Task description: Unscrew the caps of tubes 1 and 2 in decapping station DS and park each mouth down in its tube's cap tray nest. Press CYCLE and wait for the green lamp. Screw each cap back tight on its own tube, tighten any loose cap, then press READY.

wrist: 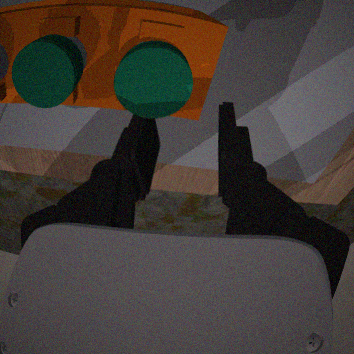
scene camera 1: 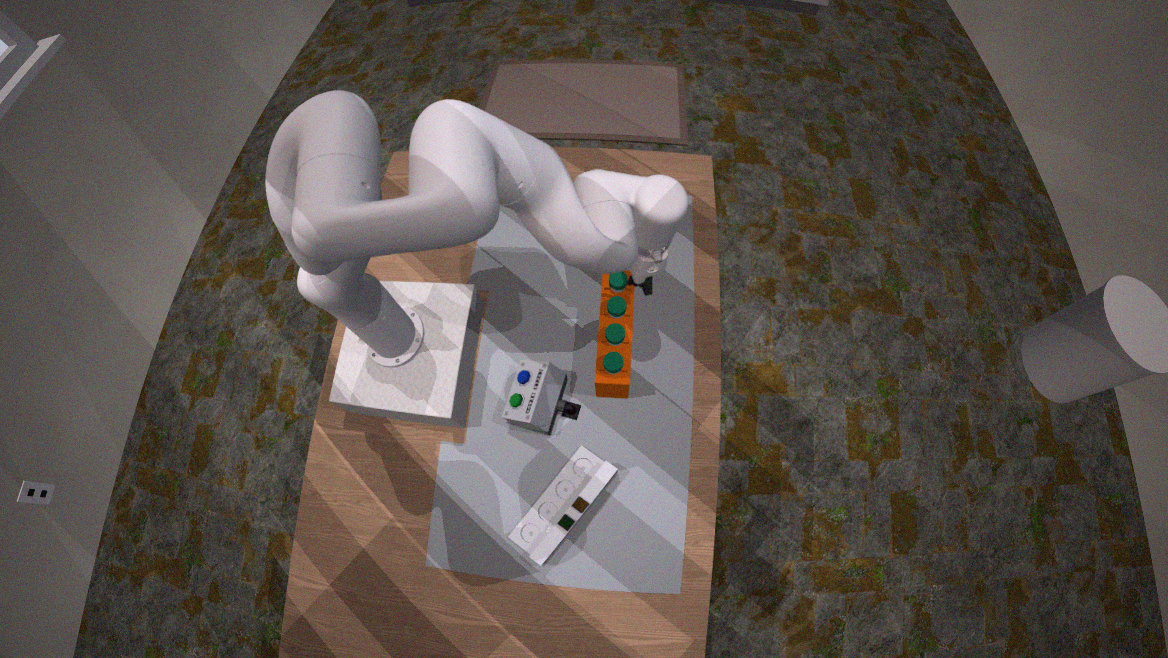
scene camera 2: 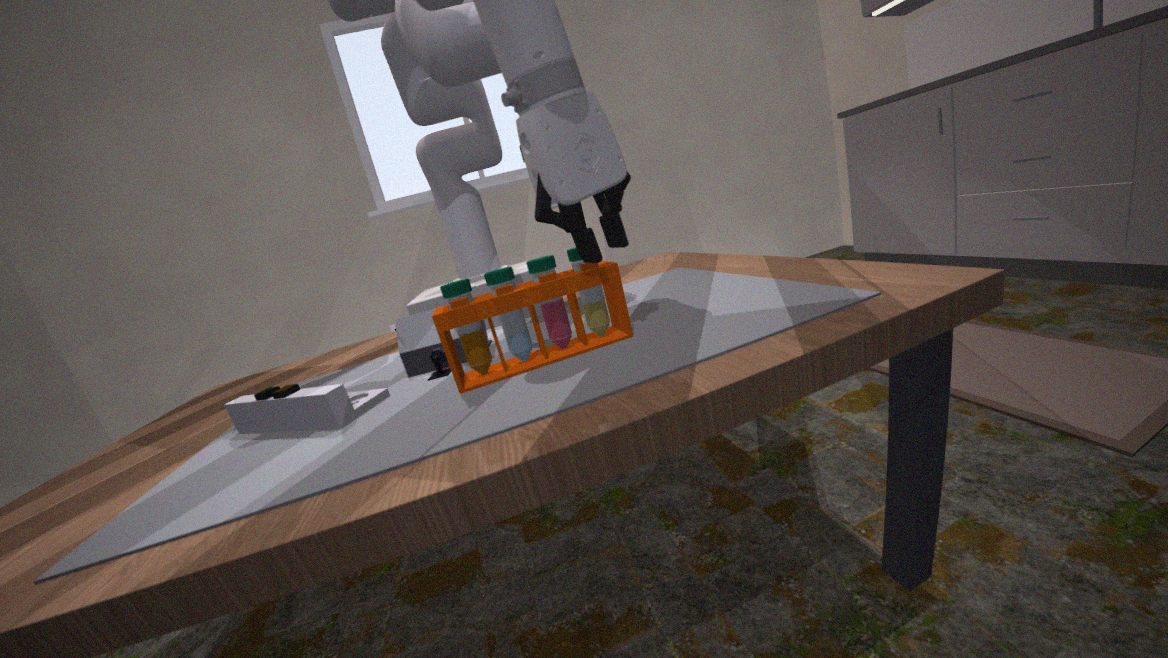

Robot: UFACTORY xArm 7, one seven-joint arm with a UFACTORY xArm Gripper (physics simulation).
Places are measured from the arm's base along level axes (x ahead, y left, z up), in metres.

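Pixels of known places: gripper, between the fingertips: [wrist: 186, 123] [scene camera 1: 632, 271] [scene camera 2: 606, 254]; arm's base, origin of its link: [scene camera 1: 395, 336] [scene camera 2: 481, 277].
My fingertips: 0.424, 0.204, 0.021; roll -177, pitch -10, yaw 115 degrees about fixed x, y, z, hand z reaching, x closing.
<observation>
For each thing: its middle in the pictures, then the offset to it from my fingertips, as dx, dy, dz. "spot": a spot on its surface instead. Level surfaces: height alone.
- end cap, middle of its body: [wrist: 153, 78] [scene camera 2: 581, 252] [scene camera 1: 618, 280] -0.023, -0.026, +0.007
- neighbouring cap, middle of its body: [wrist: 46, 70] [scene camera 2: 541, 264] [scene camera 1: 616, 306] -0.016, -0.077, +0.006
- white cap tray, middle of its body: [scene camera 2: 303, 397] [scene camera 1: 561, 504] -0.045, -0.431, -0.081
- grey box, middle of its body: [scene camera 2: 443, 333] [scene camera 1: 534, 395] -0.136, -0.247, -0.066
- blue button, middle of its body: [scene camera 1: 524, 377] -0.156, -0.223, -0.044
- green button, middle of its body: [scene camera 1: 516, 400] -0.159, -0.268, -0.044
- black bracket, a spot on its surface: [scene camera 1: 571, 410] spot: -0.066, -0.256, -0.087
- grey mat, height of its surface: dz -0.108
An orange rack [scene camera 1: 612, 390] [scene camera 2: 621, 302] [wrist: 206, 55] holds several upright tubes with green caps. The end cap [scene camera 1: 618, 279] [scene camera 2: 573, 255] [wrist: 153, 80] is nearest my gripper, above yellow liquid. The neighbouring cap [scene camera 1: 616, 306] [scene camera 2: 541, 264] [wrist: 44, 72] is above pink liquid. Tube numbers cannot be read. My gripper [scene camera 2: 603, 250] [wrist: 186, 123] is partly open and empty, beside the end cap; in the wrist view the left finger reaches the cap's lower edge, contact unclear. A white cap tray [scene camera 1: 595, 482] [scene camera 2: 294, 415] has circular nests with no caps on them.
A grey box [scene camera 1: 545, 412] [scene camera 2: 415, 336] carries a blue button [scene camera 1: 523, 376] and a green button [scene camera 1: 515, 399], with a black bracket [scene camera 1: 571, 410] at its side. The white robot base plate [scene camera 1: 441, 351] stands beyond it. A grey mat [scene camera 1: 653, 523] [scene camera 2: 735, 314] lies under rack and tray.
</observation>
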